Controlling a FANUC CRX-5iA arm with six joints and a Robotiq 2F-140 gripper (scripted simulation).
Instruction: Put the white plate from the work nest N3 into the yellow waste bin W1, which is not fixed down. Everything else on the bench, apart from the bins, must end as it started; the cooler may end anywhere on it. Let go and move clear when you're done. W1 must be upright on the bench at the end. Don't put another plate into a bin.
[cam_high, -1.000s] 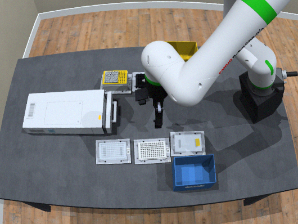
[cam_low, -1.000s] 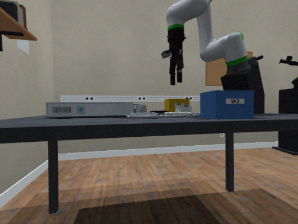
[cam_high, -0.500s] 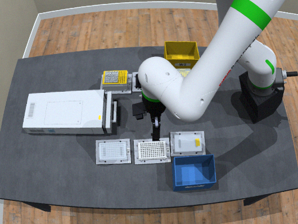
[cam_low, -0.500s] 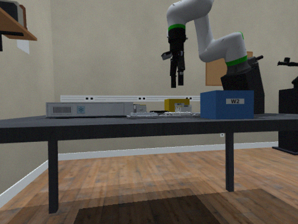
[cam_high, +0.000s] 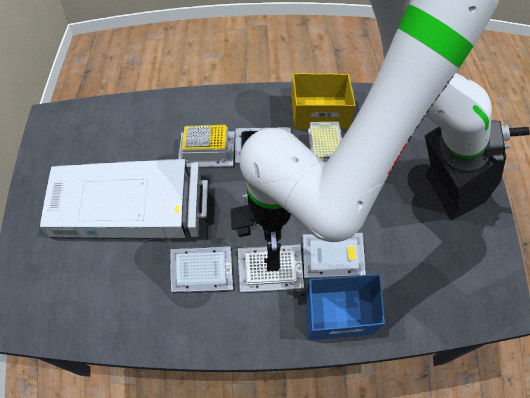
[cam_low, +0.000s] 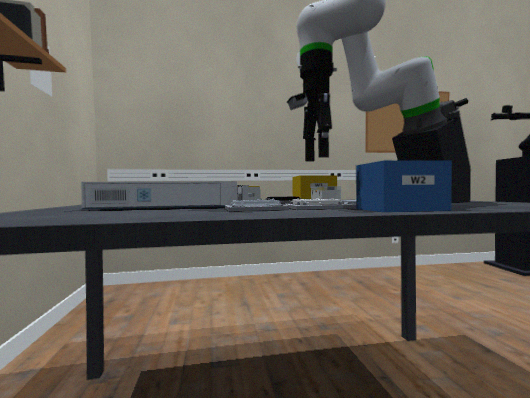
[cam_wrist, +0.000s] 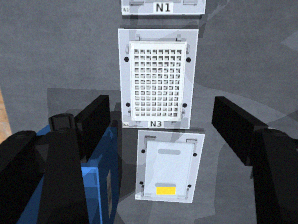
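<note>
Right now my hand is 160 mm above the grey nest. The rest, counted from my hand: black plate (60 mm ahead, 380 mm to the right, 150 mm below); white plate (180 mm ahead, 30 mm to the left, 150 mm below); blue bin W2 (190 mm behind, 110 mm to the left, 130 mm below).
</note>
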